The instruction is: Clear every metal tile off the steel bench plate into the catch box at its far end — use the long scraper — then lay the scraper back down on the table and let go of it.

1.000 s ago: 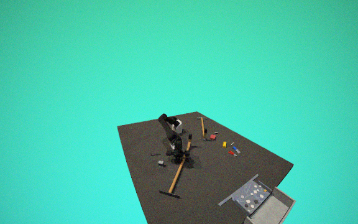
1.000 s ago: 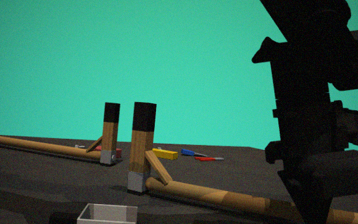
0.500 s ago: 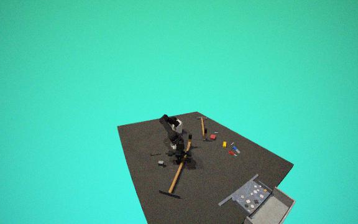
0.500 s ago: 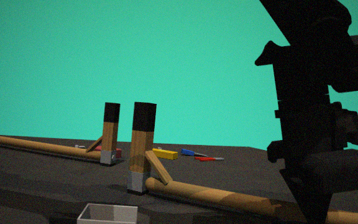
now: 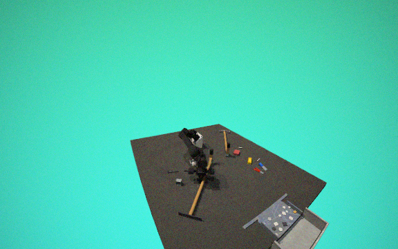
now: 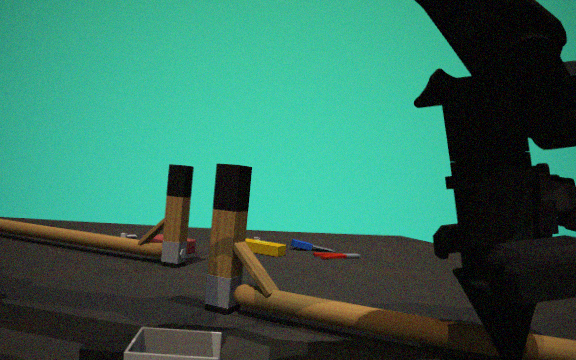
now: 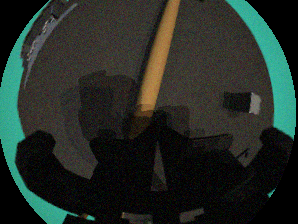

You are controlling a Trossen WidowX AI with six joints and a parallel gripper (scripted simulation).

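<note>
Right now my gripper tip is 5 cm below the long scraper and 3 cm short of it. Round my gripper tip: small grey box 15 cm to the right, 4 cm behind, 1 cm above; red tool 51 cm to the left, 10 cm ahead, 1 cm below; yellow block 54 cm to the left, 5 cm behind.
</note>
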